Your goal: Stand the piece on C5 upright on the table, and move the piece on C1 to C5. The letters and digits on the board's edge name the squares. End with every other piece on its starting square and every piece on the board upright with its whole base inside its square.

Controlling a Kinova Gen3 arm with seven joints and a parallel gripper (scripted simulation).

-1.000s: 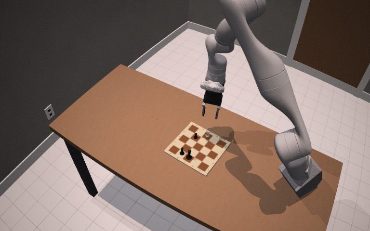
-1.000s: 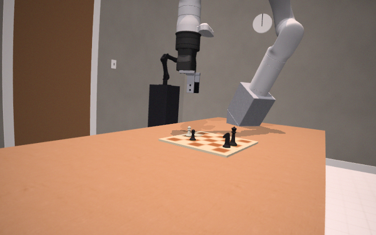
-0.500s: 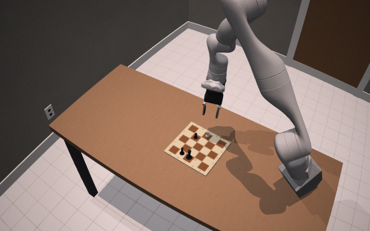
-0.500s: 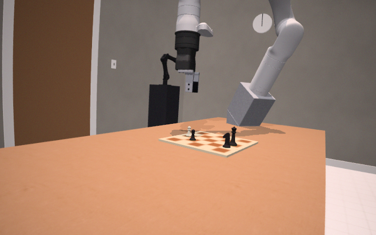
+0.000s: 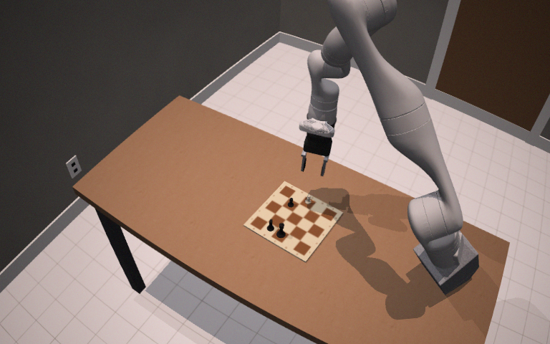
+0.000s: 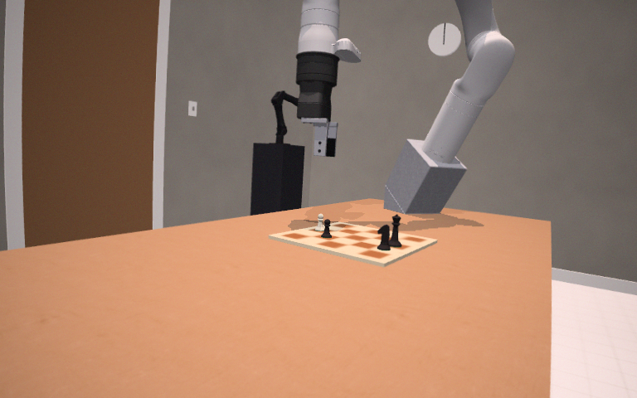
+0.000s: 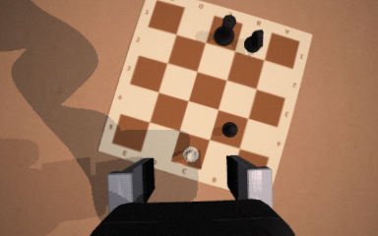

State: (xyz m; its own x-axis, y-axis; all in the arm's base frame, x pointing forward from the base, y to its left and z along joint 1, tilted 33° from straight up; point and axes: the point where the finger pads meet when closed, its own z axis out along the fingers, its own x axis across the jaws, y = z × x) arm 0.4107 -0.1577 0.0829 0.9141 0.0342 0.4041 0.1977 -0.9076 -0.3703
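Now: the white pawn 140 mm below my hand. Also, from my hand: chessboard (160 mm below, 80 mm to the left, 10 mm ahead); then black pawn (140 mm below, 40 mm to the left, 40 mm ahead).
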